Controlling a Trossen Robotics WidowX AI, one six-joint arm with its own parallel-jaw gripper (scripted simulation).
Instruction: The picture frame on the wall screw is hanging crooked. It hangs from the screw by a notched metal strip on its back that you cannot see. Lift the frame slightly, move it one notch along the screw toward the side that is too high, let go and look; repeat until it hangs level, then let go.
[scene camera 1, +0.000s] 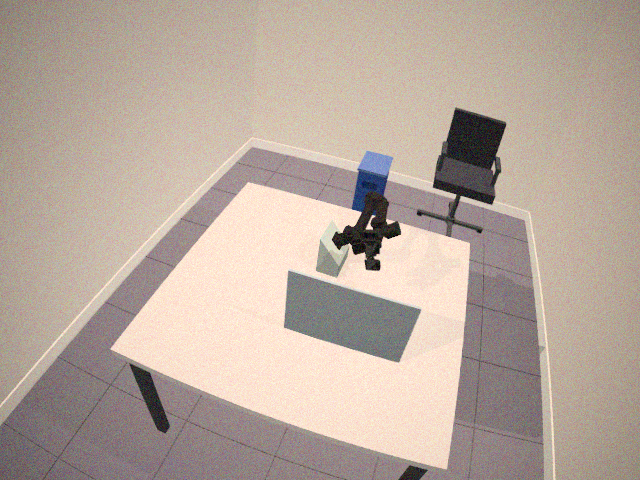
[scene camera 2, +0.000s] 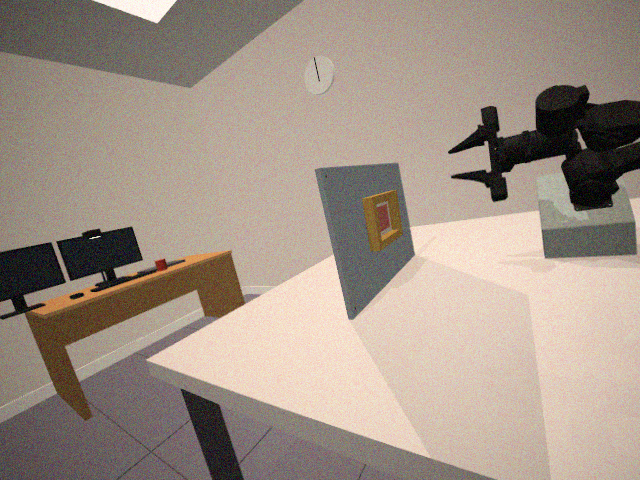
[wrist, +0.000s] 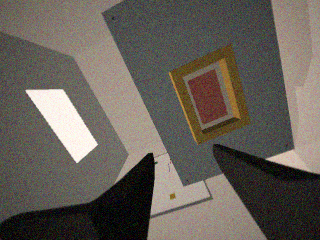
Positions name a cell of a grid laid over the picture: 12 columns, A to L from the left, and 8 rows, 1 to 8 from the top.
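Scene camera 2 shows the gripper (scene camera 2: I3) together with a picture frame (scene camera 2: H4) and a grey wall panel (scene camera 2: G5). In scene camera 1 the gripper (scene camera 1: G5) and the grey wall panel (scene camera 1: G6) are visible, but scene camera 1 does not show the picture frame, hidden by the grey wall panel. The wrist view takes in the picture frame (wrist: H3) as well as the gripper (wrist: G6).
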